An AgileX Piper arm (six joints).
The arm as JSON. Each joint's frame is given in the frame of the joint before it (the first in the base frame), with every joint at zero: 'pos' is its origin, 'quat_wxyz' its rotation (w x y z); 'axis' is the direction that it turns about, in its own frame. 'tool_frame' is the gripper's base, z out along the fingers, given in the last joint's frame.
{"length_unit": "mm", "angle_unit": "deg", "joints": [
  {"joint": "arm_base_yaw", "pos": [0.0, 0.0, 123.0], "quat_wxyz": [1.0, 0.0, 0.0, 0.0], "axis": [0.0, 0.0, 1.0]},
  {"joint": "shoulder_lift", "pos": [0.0, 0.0, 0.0], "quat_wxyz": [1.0, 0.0, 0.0, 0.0], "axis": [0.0, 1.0, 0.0]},
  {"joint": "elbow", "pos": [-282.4, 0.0, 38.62], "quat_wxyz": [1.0, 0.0, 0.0, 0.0], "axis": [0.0, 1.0, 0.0]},
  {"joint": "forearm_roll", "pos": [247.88, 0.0, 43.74], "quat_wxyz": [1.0, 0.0, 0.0, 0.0], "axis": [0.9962, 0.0, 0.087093]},
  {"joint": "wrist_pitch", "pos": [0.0, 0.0, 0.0], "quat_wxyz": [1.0, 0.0, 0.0, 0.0], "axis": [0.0, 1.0, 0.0]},
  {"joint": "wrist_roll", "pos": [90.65, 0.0, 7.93], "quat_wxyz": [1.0, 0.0, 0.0, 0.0], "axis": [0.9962, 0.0, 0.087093]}
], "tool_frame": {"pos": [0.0, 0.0, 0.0], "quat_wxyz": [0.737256, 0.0, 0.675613, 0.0]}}
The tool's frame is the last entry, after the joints.
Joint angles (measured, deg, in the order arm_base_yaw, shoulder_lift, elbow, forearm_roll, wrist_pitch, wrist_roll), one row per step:
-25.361 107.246 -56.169 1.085 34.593 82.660
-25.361 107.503 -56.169 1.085 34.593 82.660
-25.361 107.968 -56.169 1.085 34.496 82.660
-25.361 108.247 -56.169 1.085 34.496 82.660
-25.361 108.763 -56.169 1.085 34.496 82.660
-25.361 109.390 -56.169 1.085 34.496 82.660
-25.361 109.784 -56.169 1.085 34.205 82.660
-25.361 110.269 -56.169 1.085 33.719 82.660
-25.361 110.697 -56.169 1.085 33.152 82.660
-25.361 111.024 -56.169 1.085 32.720 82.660
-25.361 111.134 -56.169 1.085 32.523 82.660
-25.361 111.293 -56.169 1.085 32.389 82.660
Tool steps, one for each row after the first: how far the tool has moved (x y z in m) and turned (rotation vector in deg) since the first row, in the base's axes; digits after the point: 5 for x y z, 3 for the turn. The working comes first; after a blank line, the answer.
Tool pose at each row, in the base's axes (x y z in m, rotation vector in deg; the steps are taken from these numbers as rounded here):
0.29422 -0.13838 0.12610 139.892 100.035 7.633
0.29423 -0.13838 0.12464 140.082 100.168 7.454
0.29437 -0.13845 0.12203 140.355 100.357 7.195
0.29436 -0.13845 0.12044 140.561 100.502 7.000
0.29433 -0.13843 0.11751 140.942 100.769 6.638
0.29425 -0.13840 0.11395 141.404 101.093 6.195
0.29460 -0.13857 0.11177 141.481 101.141 6.116
0.29519 -0.13886 0.10911 141.483 101.132 6.107
0.29589 -0.13921 0.10679 141.383 101.050 6.194
0.29641 -0.13947 0.10501 141.308 100.988 6.259
0.29666 -0.13959 0.10442 141.245 100.940 6.317
0.29680 -0.13966 0.10353 141.264 100.950 6.296

0.00001 0.00000 -0.00146 0.110 0.232 0.000
0.00015 -0.00007 -0.00407 0.266 0.565 -0.002
0.00014 -0.00007 -0.00566 0.385 0.817 -0.001
0.00011 -0.00005 -0.00859 0.607 1.283 -0.002
0.00003 -0.00002 -0.01215 0.875 1.850 -0.002
0.00038 -0.00019 -0.01433 0.915 1.945 -0.005
0.00097 -0.00048 -0.01699 0.909 1.947 -0.011
0.00167 -0.00083 -0.01931 0.842 1.825 -0.018
0.00219 -0.00109 -0.02109 0.792 1.733 -0.024
0.00244 -0.00121 -0.02168 0.752 1.656 -0.026
0.00258 -0.00128 -0.02257 0.761 1.679 -0.028

